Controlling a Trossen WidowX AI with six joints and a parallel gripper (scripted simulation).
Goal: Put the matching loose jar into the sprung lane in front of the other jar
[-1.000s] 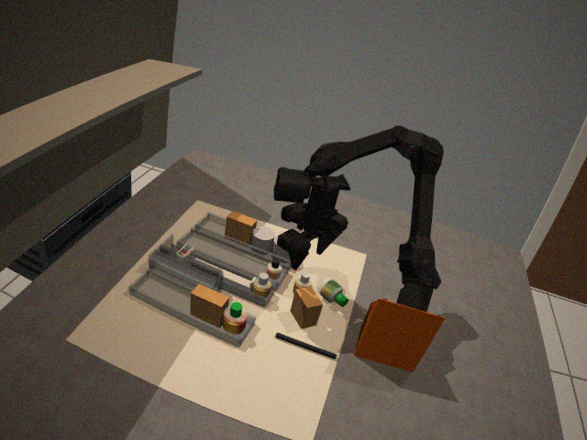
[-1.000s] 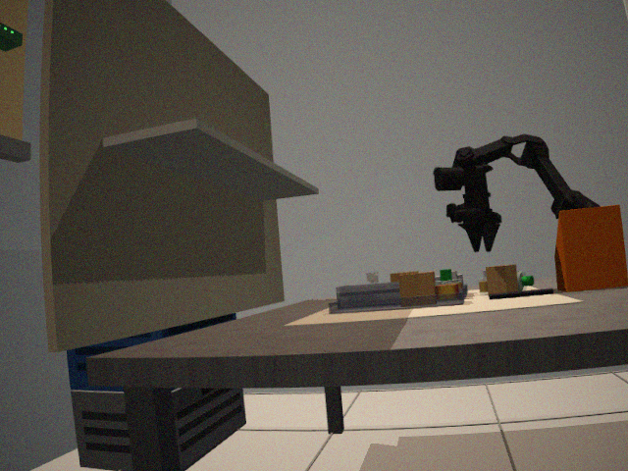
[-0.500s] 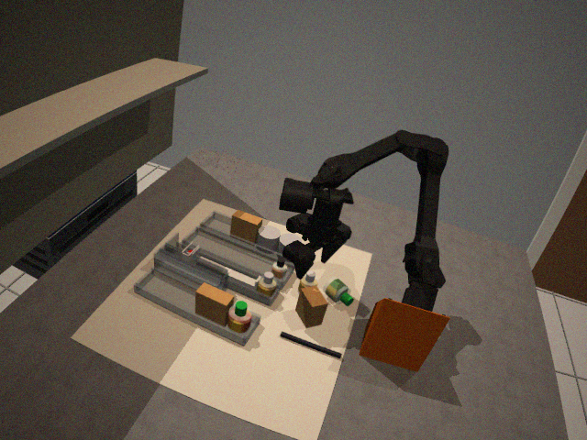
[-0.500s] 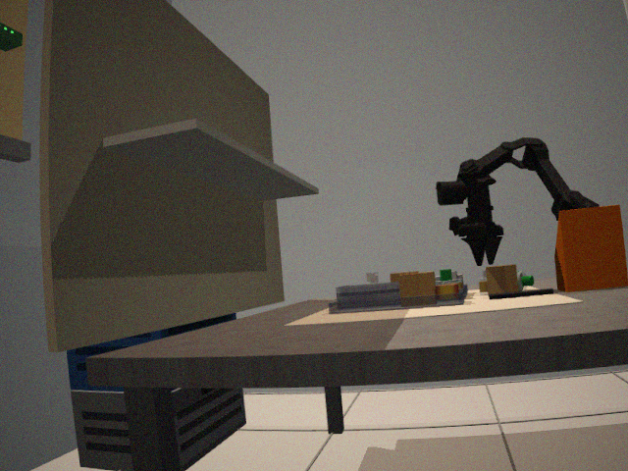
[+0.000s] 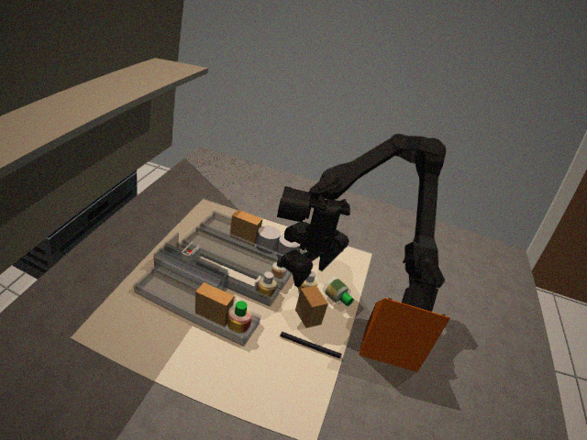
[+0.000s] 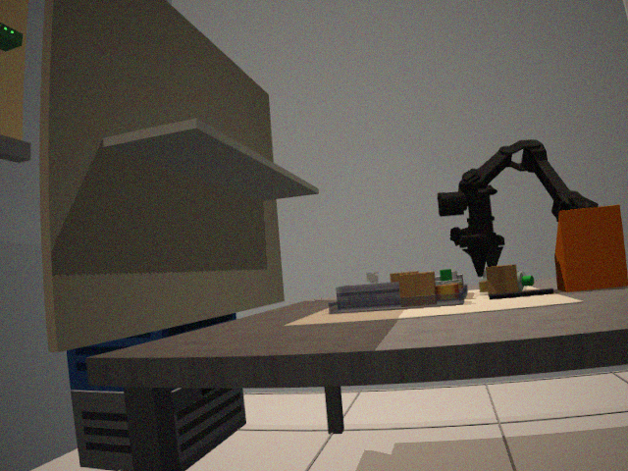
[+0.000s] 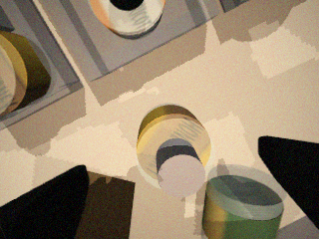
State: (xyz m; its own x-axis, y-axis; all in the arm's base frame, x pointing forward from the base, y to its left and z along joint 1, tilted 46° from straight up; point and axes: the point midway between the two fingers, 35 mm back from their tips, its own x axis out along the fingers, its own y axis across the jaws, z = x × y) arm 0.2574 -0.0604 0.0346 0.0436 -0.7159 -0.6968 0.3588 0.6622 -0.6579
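The black bar lies 160 mm to the left of my gripper tip, 60 mm behind it and 40 mm below it. The rest, counted from my gripper tip: sprung lane (240 mm ahead, 80 mm to the left, 30 mm below).
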